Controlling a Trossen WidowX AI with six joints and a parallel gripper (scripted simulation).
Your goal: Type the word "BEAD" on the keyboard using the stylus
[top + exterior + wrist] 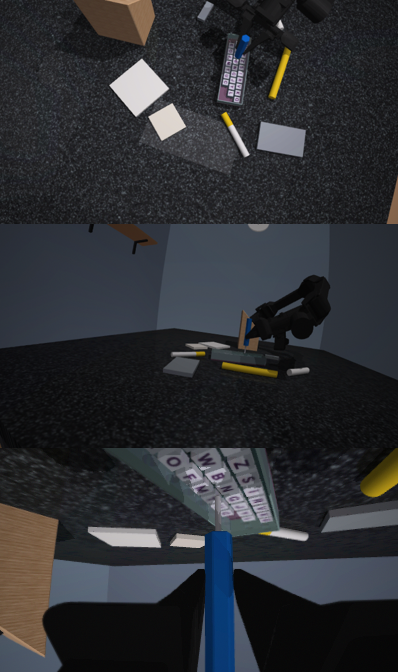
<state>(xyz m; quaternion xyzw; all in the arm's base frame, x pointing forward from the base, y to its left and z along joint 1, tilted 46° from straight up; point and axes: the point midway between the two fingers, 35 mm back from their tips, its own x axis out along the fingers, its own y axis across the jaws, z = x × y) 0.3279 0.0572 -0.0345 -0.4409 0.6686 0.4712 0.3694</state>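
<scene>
Now: gripper tip 12 cm short of the yellow rod, 2 cm to the right of it and 7 cm above it. Also, from my gripper tip: stylus tip 5 cm below; blue stylus 1 cm below; small grey block 12 cm behind, 12 cm to the left, 8 cm below.
</scene>
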